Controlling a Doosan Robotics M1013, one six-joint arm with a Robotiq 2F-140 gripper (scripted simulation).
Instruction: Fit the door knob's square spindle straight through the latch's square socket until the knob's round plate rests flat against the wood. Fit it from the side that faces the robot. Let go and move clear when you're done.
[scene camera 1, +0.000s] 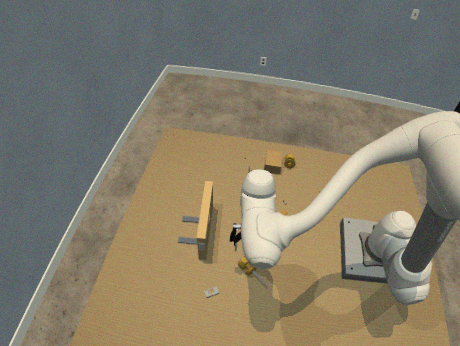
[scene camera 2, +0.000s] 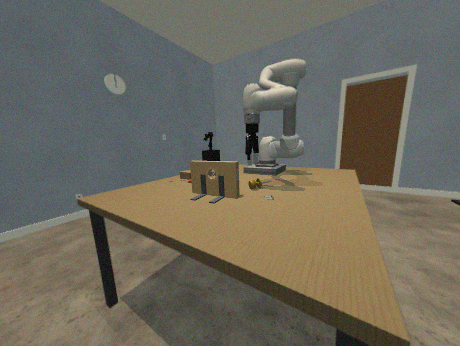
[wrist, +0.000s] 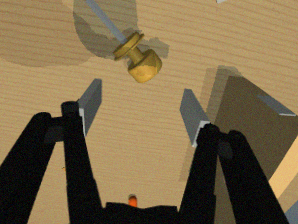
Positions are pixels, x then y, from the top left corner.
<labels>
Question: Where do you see my gripper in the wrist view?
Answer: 142, 95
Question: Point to a wood panel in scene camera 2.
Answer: At 227, 169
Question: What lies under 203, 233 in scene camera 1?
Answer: A wood panel.
</labels>
